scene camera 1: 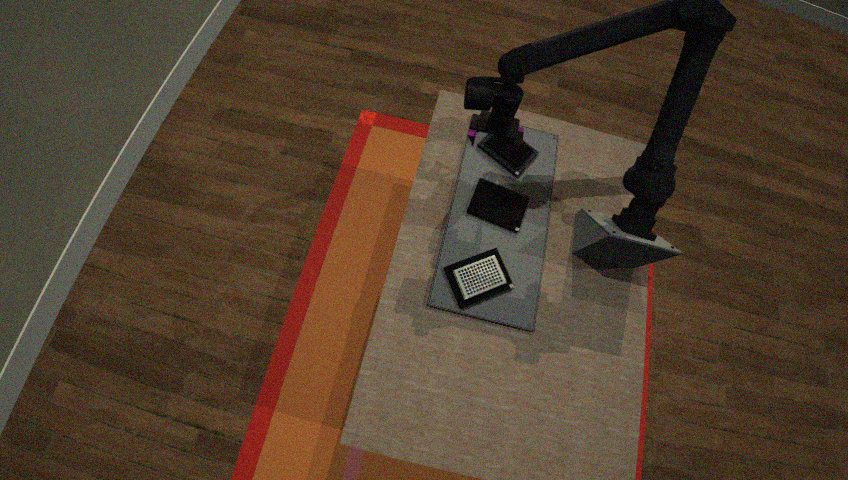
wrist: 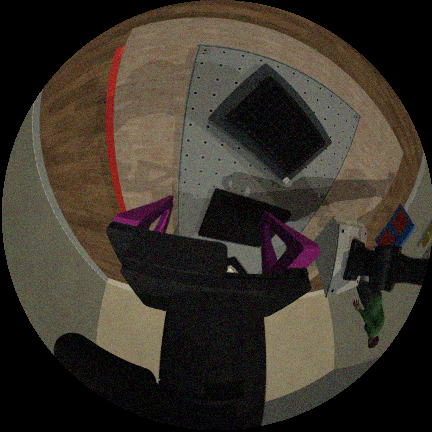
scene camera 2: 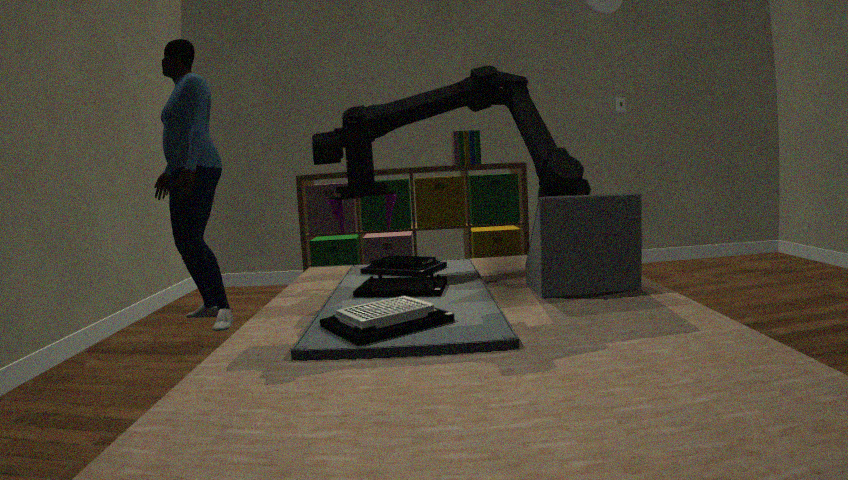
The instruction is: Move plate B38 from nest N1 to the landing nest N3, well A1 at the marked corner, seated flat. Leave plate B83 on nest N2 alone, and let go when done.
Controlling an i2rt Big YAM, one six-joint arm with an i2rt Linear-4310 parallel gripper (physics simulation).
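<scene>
A black plate (scene camera 1: 507,152) (scene camera 2: 404,259) (wrist: 277,125) sits on the far nest. The middle nest (scene camera 1: 498,205) (scene camera 2: 399,288) (wrist: 240,217) is black and carries no plate. A white plate (scene camera 1: 480,277) (scene camera 2: 385,310) sits on the near black nest (scene camera 1: 462,302) (scene camera 2: 360,337); in the wrist view the gripper hides most of it. Each nest has a small white mark at one corner. Labels and well lettering cannot be read. My gripper (scene camera 1: 496,134) (scene camera 2: 365,228) (wrist: 218,207), with magenta fingers, is open and empty, pointing down above the far end, higher than the black plate and apart from it.
The nests stand on a grey perforated board (scene camera 1: 529,261) (scene camera 2: 476,330) (wrist: 200,150) on the wooden table (scene camera 1: 476,386) (scene camera 2: 476,410). The arm's grey pedestal (scene camera 1: 618,252) (scene camera 2: 589,243) stands beside the board. A person (scene camera 2: 190,130) stands beyond the table, near a shelf unit (scene camera 2: 300,220).
</scene>
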